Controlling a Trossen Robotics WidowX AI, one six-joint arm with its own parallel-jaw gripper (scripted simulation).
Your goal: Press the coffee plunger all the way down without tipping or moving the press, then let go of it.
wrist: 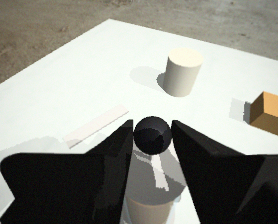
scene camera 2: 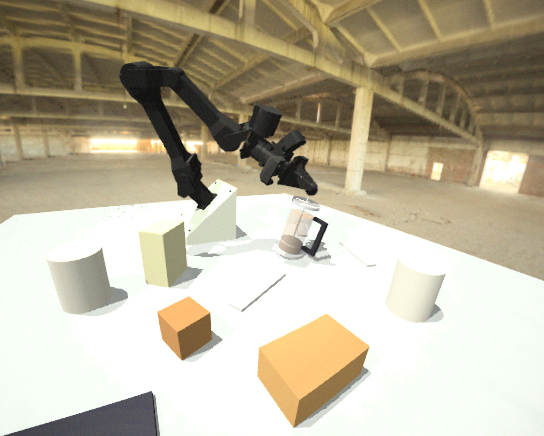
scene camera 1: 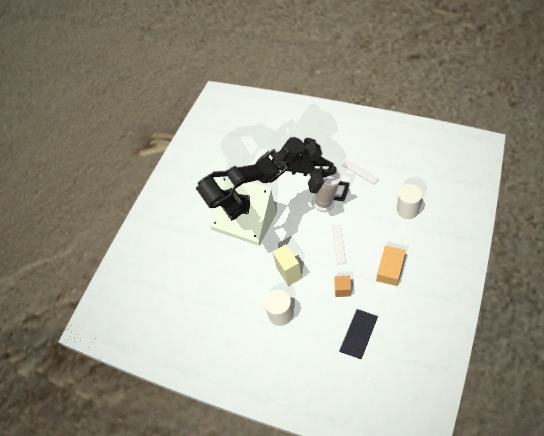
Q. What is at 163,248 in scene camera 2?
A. A pale yellow block.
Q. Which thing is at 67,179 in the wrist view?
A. The gripper.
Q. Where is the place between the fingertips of the gripper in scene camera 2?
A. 314,188
